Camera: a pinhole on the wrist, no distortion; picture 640 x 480 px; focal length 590.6 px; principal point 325.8 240.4 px. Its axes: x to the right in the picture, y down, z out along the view. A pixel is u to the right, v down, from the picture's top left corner.
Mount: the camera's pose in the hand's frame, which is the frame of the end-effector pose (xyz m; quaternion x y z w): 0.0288 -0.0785 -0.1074 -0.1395 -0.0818 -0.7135 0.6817
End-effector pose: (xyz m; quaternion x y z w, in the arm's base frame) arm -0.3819 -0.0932 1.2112 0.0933 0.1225 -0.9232 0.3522
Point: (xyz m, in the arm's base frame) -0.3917 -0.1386 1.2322
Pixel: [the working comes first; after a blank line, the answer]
In the camera's frame: -0.0523 -0.0147 0.1653

139 188
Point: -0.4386 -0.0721 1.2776
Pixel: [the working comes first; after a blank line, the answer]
In the camera's frame: 0.0394 -0.0308 0.1634

468 129
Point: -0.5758 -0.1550 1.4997
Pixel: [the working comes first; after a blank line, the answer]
In the camera's frame: 0.1781 0.0499 0.3855

599 317
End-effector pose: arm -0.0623 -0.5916 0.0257 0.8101 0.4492 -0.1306 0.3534
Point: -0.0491 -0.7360 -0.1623
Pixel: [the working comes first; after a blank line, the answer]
In the camera's frame: 0.0559 -0.0419 0.3404

423 168
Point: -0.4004 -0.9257 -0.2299
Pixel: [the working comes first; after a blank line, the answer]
In the camera's frame: 0.3494 -0.3190 0.3727

outside the picture
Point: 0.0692 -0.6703 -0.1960
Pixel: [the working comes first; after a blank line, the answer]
In the camera's frame: -0.0068 0.0809 0.3613

315 373
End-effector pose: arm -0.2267 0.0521 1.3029 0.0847 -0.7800 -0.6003 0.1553
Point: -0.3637 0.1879 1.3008
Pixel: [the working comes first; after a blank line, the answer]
In the camera's frame: -0.0150 0.0294 0.3012

296 298
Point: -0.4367 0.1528 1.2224
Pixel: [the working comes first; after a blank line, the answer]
In the camera's frame: 0.0706 0.1019 0.2906

469 447
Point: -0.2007 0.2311 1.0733
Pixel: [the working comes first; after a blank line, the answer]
In the camera's frame: 0.1912 -0.1596 0.2567

outside the picture
